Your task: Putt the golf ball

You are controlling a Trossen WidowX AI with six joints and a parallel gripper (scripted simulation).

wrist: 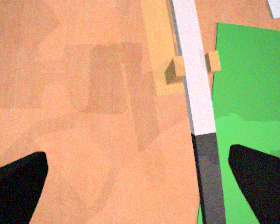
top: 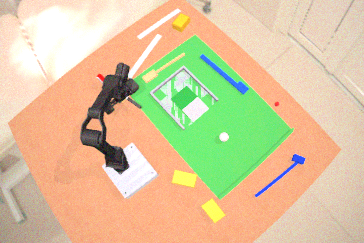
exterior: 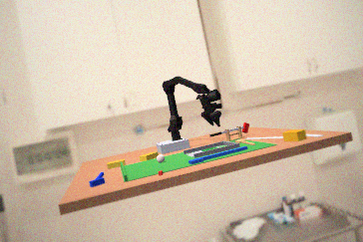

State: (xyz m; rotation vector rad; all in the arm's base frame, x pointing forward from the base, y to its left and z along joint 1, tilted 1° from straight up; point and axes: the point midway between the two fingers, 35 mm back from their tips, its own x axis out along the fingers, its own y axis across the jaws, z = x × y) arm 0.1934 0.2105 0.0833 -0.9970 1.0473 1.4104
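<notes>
My gripper tip is now 8 cm to the right of the red putter, 5 cm above it and 2 cm short of it. Round my gripper tip: wooden gate 10 cm to the left, 7 cm below, 2 cm ahead; green mat 29 cm ahead, 28 cm to the right, 10 cm below; white golf ball 43 cm to the right, 24 cm ahead, 8 cm below.
</notes>
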